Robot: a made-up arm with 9 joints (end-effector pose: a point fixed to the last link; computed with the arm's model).
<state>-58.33 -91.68 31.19 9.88 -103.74 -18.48 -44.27 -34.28 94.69</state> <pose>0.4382 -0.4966 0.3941 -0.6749 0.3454 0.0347 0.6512</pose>
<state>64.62 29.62 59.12 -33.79 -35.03 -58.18 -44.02 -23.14 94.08</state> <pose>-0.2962 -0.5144 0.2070 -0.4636 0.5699 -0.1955 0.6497</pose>
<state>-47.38 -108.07 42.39 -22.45 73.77 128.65 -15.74 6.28 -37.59</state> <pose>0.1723 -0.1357 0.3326 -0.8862 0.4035 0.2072 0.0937</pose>
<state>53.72 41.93 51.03 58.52 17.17 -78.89 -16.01 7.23 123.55</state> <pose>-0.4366 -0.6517 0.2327 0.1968 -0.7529 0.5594 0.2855</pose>
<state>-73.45 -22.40 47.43 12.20 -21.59 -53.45 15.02 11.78 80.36</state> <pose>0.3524 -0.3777 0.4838 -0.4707 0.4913 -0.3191 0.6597</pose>
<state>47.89 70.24 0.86 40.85 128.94 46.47 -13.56 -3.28 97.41</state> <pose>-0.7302 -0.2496 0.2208 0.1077 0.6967 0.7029 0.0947</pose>
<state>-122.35 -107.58 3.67 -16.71 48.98 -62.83 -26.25 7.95 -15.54</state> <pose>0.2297 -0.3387 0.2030 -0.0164 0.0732 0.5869 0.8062</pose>
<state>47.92 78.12 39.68 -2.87 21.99 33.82 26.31 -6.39 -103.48</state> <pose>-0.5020 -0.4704 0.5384 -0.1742 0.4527 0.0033 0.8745</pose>
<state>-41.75 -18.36 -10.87 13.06 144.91 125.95 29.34 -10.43 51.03</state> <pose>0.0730 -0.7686 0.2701 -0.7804 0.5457 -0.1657 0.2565</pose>
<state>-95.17 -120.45 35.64 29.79 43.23 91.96 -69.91 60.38 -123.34</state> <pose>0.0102 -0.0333 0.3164 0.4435 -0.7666 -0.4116 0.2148</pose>
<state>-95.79 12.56 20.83 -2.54 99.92 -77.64 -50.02 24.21 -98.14</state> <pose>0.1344 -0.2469 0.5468 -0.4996 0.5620 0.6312 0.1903</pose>
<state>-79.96 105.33 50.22 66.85 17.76 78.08 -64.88 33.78 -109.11</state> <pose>-0.0345 -0.3478 0.4042 -0.7608 0.0268 0.3500 0.5458</pose>
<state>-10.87 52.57 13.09 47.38 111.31 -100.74 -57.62 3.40 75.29</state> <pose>-0.0877 -0.6374 0.3777 0.7384 -0.0911 0.4307 0.5108</pose>
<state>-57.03 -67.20 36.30 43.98 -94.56 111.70 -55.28 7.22 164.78</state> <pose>0.2988 -0.6219 0.5953 0.4605 -0.2136 0.2150 0.8343</pose>
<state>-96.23 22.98 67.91 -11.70 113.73 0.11 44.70 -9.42 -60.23</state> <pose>0.2517 -0.5013 0.4379 -0.0195 -0.6492 0.5844 0.4864</pose>
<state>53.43 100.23 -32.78 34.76 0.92 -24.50 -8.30 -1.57 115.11</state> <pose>-0.4575 -0.6207 0.6507 0.4108 -0.0725 0.2990 0.8583</pose>
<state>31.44 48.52 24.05 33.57 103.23 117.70 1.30 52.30 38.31</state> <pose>-0.4825 -0.5182 -0.0076 0.0036 -0.9291 -0.2867 0.2335</pose>
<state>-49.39 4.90 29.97 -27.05 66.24 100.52 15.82 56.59 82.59</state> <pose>-0.2543 -0.5794 0.2959 0.8131 -0.1483 -0.3588 0.4337</pose>
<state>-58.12 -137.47 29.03 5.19 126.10 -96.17 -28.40 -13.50 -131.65</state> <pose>0.0686 -0.3157 0.4368 -0.5118 -0.2603 0.3176 0.7546</pose>
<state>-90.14 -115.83 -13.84 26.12 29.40 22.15 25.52 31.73 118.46</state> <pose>0.0280 -0.3058 0.2485 -0.5217 -0.4846 0.6440 0.2798</pose>
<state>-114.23 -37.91 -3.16 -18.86 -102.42 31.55 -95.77 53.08 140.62</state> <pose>0.5166 -0.3923 0.2667 0.4693 0.1215 0.1460 0.8624</pose>
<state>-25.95 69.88 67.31 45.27 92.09 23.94 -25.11 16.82 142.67</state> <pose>-0.2947 -0.4456 0.4874 0.0842 -0.2094 -0.9732 0.0436</pose>
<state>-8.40 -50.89 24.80 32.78 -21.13 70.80 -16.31 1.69 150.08</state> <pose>-0.2697 -0.5942 0.4949 -0.2054 -0.4692 0.1997 0.8353</pose>
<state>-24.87 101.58 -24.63 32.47 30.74 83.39 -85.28 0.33 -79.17</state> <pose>-0.1424 -0.4323 0.5492 -0.6910 -0.0646 -0.3902 0.6051</pose>
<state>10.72 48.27 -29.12 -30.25 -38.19 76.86 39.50 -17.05 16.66</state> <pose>-0.3332 -0.4327 0.6755 0.6451 -0.1995 0.6787 0.2889</pose>
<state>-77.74 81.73 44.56 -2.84 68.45 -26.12 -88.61 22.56 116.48</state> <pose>0.1917 -0.1799 0.5322 0.7643 0.3673 0.4654 0.2537</pose>
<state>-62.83 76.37 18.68 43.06 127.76 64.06 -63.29 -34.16 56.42</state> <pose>-0.0328 -0.7189 0.6696 -0.2857 -0.6270 -0.4631 0.5574</pose>
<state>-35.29 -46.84 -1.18 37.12 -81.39 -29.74 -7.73 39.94 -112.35</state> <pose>-0.1021 -0.8517 0.1451 0.7912 -0.4671 0.0798 0.3866</pose>
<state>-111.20 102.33 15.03 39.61 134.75 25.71 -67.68 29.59 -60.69</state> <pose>0.2307 -0.0854 0.7808 -0.7006 0.0605 0.7098 0.0395</pose>
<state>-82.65 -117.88 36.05 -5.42 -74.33 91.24 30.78 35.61 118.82</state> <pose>0.1826 -0.4275 0.5182 0.3110 0.5127 -0.7853 0.1542</pose>
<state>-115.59 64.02 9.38 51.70 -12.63 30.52 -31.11 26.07 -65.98</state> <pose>0.1340 0.0841 0.4611 -0.6636 -0.0759 -0.0948 0.7382</pose>
